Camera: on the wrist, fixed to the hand. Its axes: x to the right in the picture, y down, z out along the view.
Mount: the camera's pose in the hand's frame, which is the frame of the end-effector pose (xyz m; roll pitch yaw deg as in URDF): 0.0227 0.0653 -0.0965 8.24 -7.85 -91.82
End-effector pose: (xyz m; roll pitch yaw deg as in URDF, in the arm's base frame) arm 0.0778 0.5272 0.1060 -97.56 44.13 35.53
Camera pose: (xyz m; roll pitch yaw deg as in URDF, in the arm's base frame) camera 0.1222 0.4308 0.0528 -97.81 -45.52 57.81
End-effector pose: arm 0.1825 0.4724 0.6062 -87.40 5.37 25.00
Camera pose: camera 0.2366 0.3945 0.5348 -137.64 -83.66 80.96
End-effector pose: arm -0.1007 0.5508 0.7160 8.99 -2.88 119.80
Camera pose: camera -0.1831 0.5346 0.6321 10.83 1.22 28.06
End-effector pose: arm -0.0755 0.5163 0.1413 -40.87 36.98 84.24
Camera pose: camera -0.0670 0.4637 0.0352 -39.87 -38.24 27.15
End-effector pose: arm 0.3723 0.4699 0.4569 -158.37 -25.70 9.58
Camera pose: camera 0.3804 0.3736 0.5259 161.29 -11.59 107.30
